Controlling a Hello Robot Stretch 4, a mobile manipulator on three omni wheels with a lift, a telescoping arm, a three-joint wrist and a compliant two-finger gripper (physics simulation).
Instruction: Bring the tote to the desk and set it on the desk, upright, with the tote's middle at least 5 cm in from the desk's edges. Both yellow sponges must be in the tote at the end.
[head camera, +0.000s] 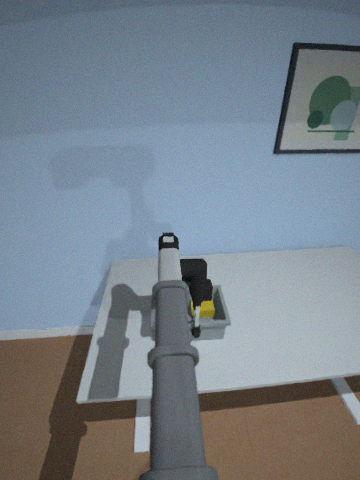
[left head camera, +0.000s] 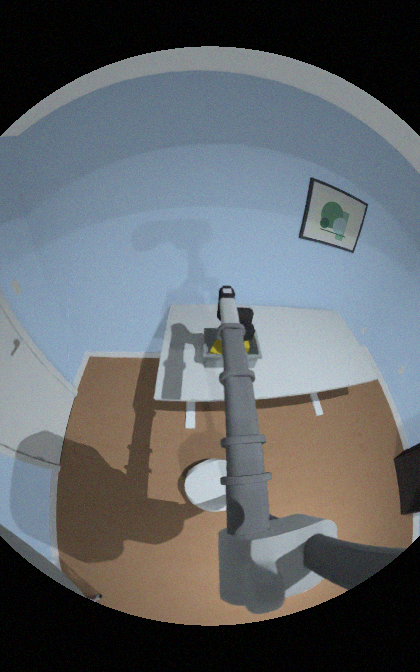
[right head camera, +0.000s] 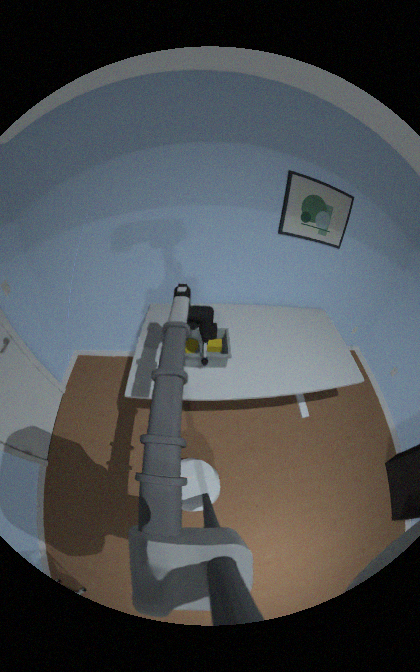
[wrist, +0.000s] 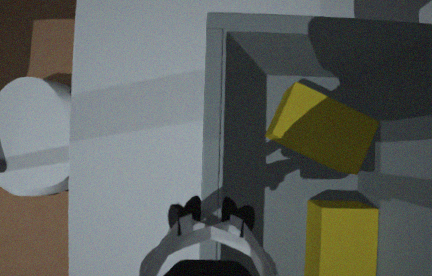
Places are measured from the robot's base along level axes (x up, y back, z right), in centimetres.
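Where they show: gripper, between the fingertips: (head camera: 195, 331) (wrist: 209, 212).
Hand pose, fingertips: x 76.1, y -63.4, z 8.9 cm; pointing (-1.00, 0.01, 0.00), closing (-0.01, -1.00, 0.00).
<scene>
Each offset is from my fingertips to the top centre of the thing. Level surfaces: height alone.
The grey tote @(dx +5.2, dy -9.4, dz -1.8 cm) (head camera: 214, 333) (left head camera: 213, 361) (right head camera: 218, 361) (wrist: 212, 90) stands upright and looks flat on the white desk @(dx -6.8 cm) (head camera: 290, 320) (left head camera: 310, 350) (right head camera: 290, 350) (wrist: 125, 210), left of the desk's middle and inside its edges. One yellow sponge @(dx -2.0, dy -12.1, dz -8.5 cm) (wrist: 325, 132) (right head camera: 191, 345) lies turned at an angle in the tote's left part. The other yellow sponge @(dx -2.0, dy -14.6, dz +4.9 cm) (wrist: 349, 240) (right head camera: 215, 345) (head camera: 206, 310) lies in its right part. My gripper (wrist: 209, 212) (right head camera: 204, 360) is shut on the tote's near wall, one finger on each side. The arm hides part of the tote in the head views.
A round white stool (left head camera: 204, 485) (right head camera: 205, 482) (wrist: 35, 132) stands on the floor in front of the desk, below my arm. A dark box-like object (left head camera: 410, 480) (right head camera: 406, 487) stands at the far right. The blue wall is behind the desk, with a framed picture (head camera: 325, 105) on it.
</scene>
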